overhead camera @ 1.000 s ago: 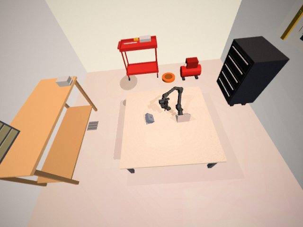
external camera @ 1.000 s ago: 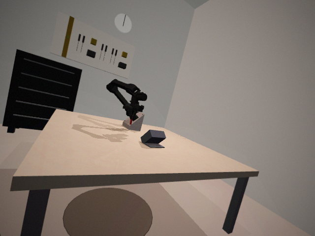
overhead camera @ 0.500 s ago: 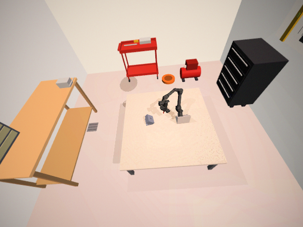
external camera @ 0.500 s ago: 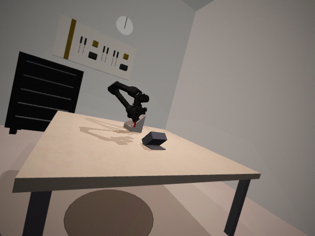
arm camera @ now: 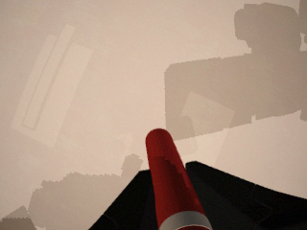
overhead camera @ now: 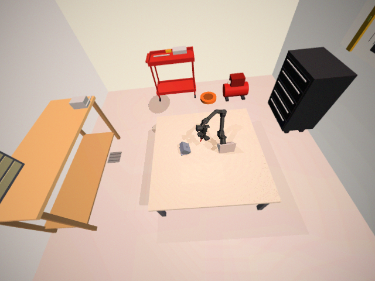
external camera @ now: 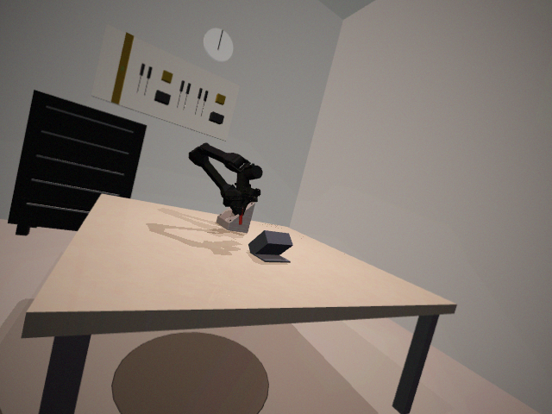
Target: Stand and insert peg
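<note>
The sloped panel lies 20 cm ahead of my gripper tip, 8 cm to the left of it and 7 cm below it. The rest, counted from my gripper tip: red peg (2 cm above).
</note>
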